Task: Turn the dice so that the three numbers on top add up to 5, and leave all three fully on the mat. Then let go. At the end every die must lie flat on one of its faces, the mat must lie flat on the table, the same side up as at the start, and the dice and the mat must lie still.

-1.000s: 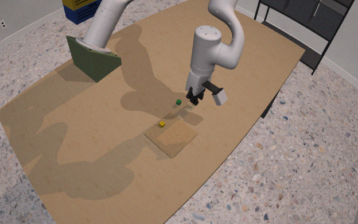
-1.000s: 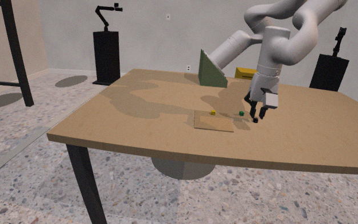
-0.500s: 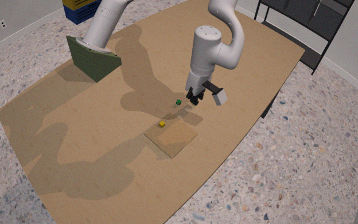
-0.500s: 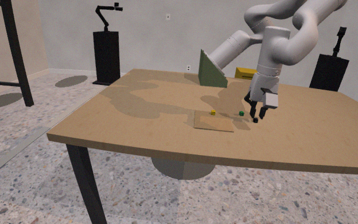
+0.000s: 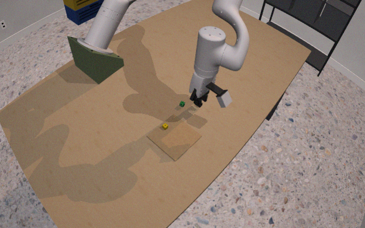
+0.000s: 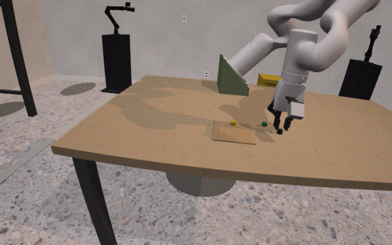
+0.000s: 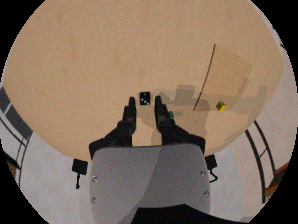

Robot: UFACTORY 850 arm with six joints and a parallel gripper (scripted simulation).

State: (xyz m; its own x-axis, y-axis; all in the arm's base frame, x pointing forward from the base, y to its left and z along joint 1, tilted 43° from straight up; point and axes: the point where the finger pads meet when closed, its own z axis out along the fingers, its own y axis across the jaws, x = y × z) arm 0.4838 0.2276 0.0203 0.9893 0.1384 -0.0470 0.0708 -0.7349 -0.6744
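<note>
Right now my hand is 30 mm above the black die. Round my hand: green die: 50 mm behind, 50 mm to the right, 30 mm below; tan mat: 40 mm ahead, 170 mm to the right, 40 mm below; yellow die: 10 mm behind, 170 mm to the right, 30 mm below.
</note>
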